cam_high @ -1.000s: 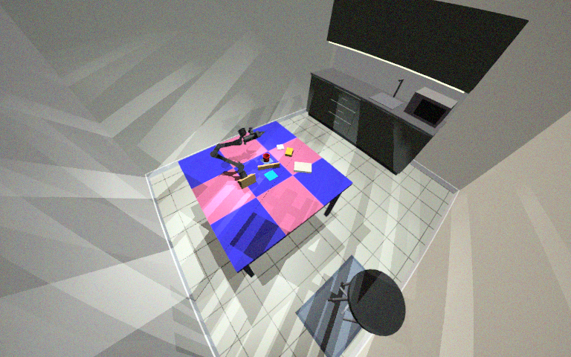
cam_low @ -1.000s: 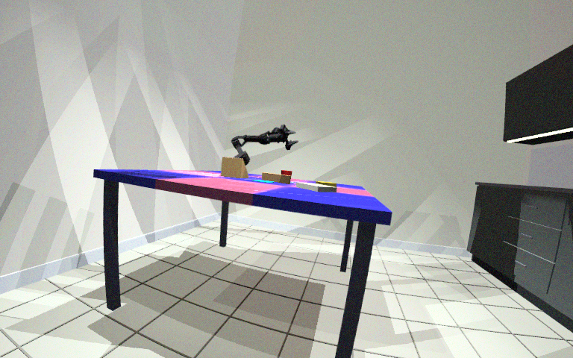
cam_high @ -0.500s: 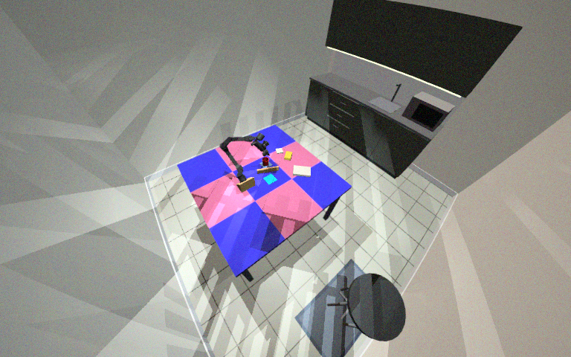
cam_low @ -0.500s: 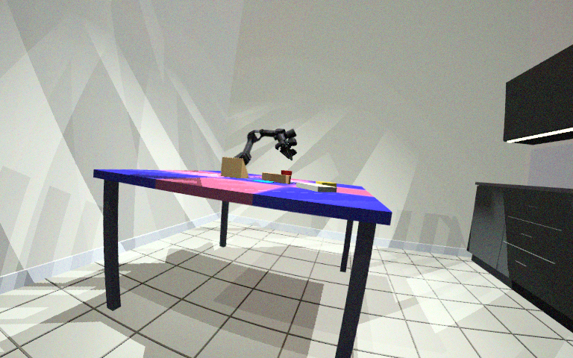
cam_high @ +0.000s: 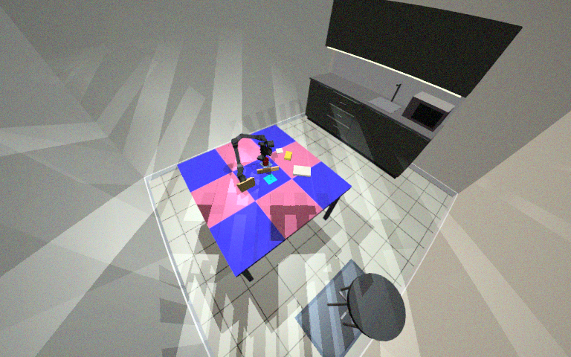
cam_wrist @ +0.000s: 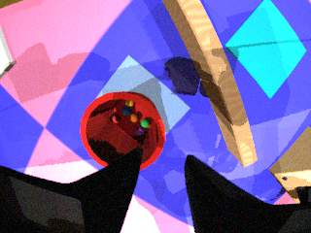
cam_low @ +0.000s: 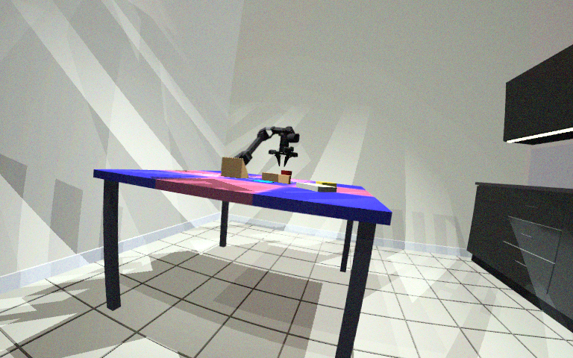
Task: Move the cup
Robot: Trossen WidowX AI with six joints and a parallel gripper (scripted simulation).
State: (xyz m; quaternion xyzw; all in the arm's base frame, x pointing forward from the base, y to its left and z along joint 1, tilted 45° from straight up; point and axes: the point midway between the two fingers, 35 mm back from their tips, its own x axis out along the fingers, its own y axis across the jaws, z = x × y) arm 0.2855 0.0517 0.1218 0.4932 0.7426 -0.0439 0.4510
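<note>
The red cup lies 6 cm below my gripper tip, 3 cm ahead of it and 2 cm to the left of it. From my gripper tip the other things lie so: long wooden bar 8 cm to the right, 8 cm below; pale blue pad 11 cm below, 3 cm ahead, 2 cm to the left; cyan pad 18 cm to the right, 11 cm below, 3 cm behind.
</note>
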